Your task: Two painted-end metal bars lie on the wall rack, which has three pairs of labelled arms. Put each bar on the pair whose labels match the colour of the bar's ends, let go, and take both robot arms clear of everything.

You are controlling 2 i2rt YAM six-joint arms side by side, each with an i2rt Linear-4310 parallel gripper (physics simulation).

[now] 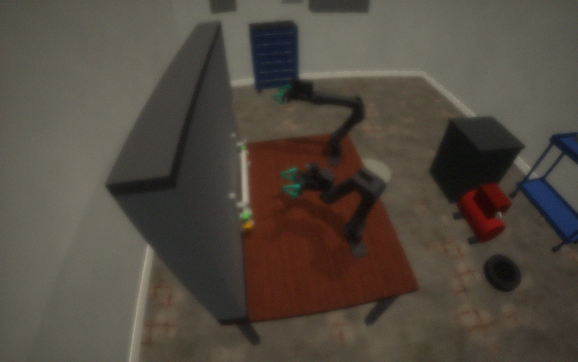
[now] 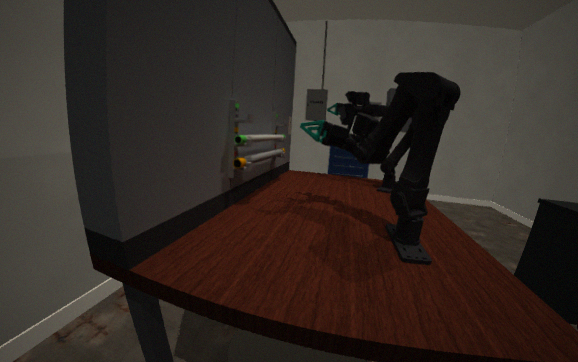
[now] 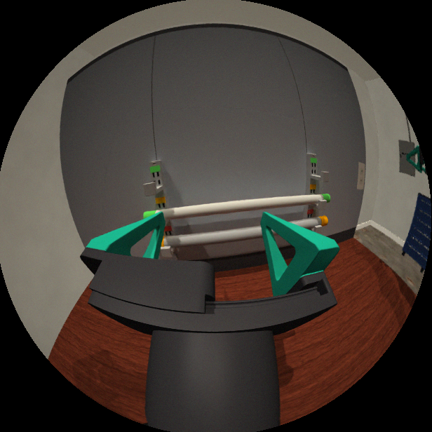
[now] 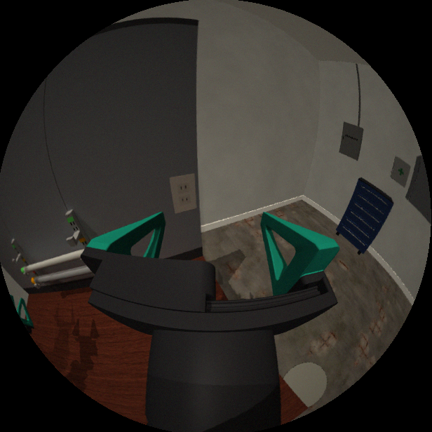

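Seen in the pictures: left gripper, between the fingertips: [image 1: 280, 181] [image 2: 304, 127]; right gripper, between the fingertips: [image 1: 275, 93] [image 2: 331, 110]; left arm's base, origin of its link: [image 1: 354, 239] [image 2: 405, 242]; right arm's base, origin of its link: [image 1: 335, 155] [image 2: 387, 188].
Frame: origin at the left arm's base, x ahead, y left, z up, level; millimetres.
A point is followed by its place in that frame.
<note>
The wall rack [image 2: 232, 167] {x 512, y -57, z 149 mm} [image 3: 156, 164] has green labels at the top, orange in the middle and red at the bottom. The green-ended bar [image 1: 244, 175] {x 487, y -312, z 240 mm} [image 2: 262, 138] {x 481, y -223, z 229 mm} [image 3: 240, 204] [image 4: 55, 261] lies on the middle, orange-labelled pair. The orange-ended bar [image 2: 267, 155] {x 479, y -285, z 160 mm} [image 3: 225, 235] [image 4: 62, 276] lies below it on the bottom, red-labelled pair. The top, green-labelled pair holds no bar. My left gripper [image 1: 281, 182] {x 326, y -205, z 278 mm} [image 2: 302, 127] {x 326, y -205, z 278 mm} [image 3: 212, 217] is open and empty, in front of the rack and apart from the bars. My right gripper [image 1: 274, 95] {x 265, y -808, z 402 mm} [image 2: 329, 109] {x 265, y -808, z 402 mm} [image 4: 212, 217] is open and empty, beyond the rack's far end.
The grey wall panel [image 1: 207, 215] {x 550, y 214, z 624 mm} [image 2: 165, 125] {x 550, y 182, z 264 mm} rises along the edge of the brown table [image 1: 310, 295] {x 276, y 236, z 0 mm} [image 2: 300, 280] {x 244, y 213, z 0 mm}. A wall socket plate [image 3: 361, 175] [image 4: 183, 193] is beside the rack. A blue drawer cabinet [image 1: 274, 55] [image 4: 365, 215] stands at the back, beyond the table.
</note>
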